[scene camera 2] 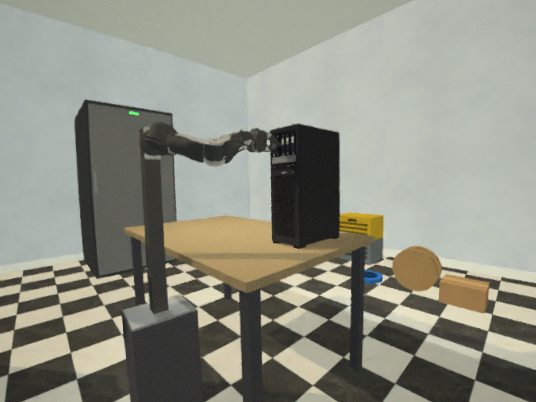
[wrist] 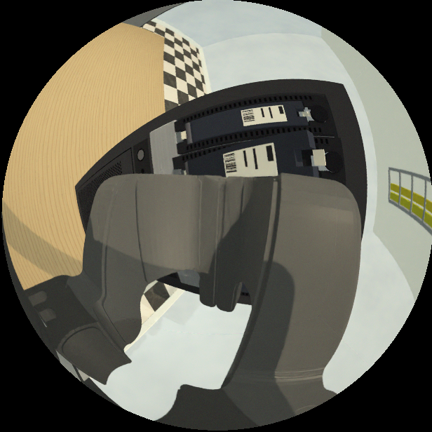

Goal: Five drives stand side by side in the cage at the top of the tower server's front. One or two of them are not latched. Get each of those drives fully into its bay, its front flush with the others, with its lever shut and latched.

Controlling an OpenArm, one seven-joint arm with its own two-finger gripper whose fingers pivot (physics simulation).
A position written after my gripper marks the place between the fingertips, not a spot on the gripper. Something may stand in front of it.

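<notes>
I see my gripper (wrist: 228, 245), and there is a drive lever (wrist: 267, 156) too. I also see a black tower server (scene camera 2: 305, 195). The wrist view shows me the black tower server (wrist: 132, 154) as well.
</notes>
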